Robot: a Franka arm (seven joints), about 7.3 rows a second.
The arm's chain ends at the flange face. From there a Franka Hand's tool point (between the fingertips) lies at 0.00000 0.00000 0.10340 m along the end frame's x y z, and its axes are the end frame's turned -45 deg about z.
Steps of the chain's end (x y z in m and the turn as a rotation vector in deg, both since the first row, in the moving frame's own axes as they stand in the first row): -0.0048 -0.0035 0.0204 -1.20 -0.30 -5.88; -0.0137 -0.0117 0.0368 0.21 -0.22 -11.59; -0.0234 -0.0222 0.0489 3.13 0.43 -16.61; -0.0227 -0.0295 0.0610 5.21 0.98 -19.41; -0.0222 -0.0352 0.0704 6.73 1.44 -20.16; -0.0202 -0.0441 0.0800 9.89 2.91 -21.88; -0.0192 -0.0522 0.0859 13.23 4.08 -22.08; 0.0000 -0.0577 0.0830 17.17 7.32 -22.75; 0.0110 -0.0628 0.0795 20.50 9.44 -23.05; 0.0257 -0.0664 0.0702 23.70 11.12 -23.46
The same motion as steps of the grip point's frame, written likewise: -0.0028 -0.0046 0.0204 -0.64 -1.06 -5.88; -0.0015 -0.0185 0.0368 0.30 -0.01 -11.59; 0.0031 -0.0363 0.0487 1.91 2.52 -16.61; 0.0116 -0.0435 0.0606 2.99 4.38 -19.41; 0.0182 -0.0490 0.0697 3.74 5.78 -20.16; 0.0311 -0.0572 0.0784 4.94 9.05 -21.88; 0.0425 -0.0659 0.0829 6.47 12.24 -22.08; 0.0683 -0.0589 0.0776 6.97 17.32 -22.75; 0.0856 -0.0575 0.0717 7.82 21.17 -23.05; 0.1036 -0.0527 0.0597 8.90 24.62 -23.46
